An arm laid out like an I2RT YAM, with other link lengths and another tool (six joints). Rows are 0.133 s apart.
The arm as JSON. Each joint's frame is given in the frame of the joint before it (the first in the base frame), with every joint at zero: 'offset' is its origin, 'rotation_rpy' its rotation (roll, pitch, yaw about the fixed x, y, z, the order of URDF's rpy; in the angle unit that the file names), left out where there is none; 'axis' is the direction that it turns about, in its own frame. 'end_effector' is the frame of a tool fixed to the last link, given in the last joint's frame.
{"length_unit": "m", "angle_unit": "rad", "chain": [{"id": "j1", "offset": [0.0, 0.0, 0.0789], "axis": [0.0, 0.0, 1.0]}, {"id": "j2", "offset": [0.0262, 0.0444, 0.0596], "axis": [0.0, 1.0, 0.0]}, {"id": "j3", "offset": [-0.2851, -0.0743, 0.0], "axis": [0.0, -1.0, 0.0]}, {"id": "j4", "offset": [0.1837, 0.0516, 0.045], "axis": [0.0, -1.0, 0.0]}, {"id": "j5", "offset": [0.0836, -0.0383, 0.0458], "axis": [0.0, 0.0, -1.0]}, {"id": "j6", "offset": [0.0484, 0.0, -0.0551], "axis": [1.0, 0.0, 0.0]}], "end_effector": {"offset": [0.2, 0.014, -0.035], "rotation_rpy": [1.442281, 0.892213, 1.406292]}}
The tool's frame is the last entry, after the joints.
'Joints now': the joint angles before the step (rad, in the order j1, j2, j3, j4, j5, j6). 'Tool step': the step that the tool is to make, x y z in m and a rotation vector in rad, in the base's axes. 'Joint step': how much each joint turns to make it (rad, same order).
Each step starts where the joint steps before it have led.
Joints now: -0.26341, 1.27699, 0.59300, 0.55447, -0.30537, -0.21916
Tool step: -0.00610, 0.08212, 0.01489, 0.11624, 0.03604, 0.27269
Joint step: 0.06257, 0.00116, 0.11140, -0.13961, -0.22315, 0.08011
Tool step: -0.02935, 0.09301, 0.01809, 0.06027, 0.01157, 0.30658
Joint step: 0.13045, -0.00002, 0.07096, -0.06945, -0.18313, 0.03624
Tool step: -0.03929, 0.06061, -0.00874, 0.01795, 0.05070, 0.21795
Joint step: 0.11329, 0.00610, 0.00725, -0.05418, -0.10606, -0.00306
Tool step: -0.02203, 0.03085, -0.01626, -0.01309, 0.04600, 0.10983
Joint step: 0.08165, 0.02443, -0.00002, -0.03963, -0.02516, -0.02326
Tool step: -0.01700, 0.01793, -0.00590, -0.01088, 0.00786, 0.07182
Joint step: 0.05189, 0.00264, -0.00227, -0.02142, -0.01640, -0.02251
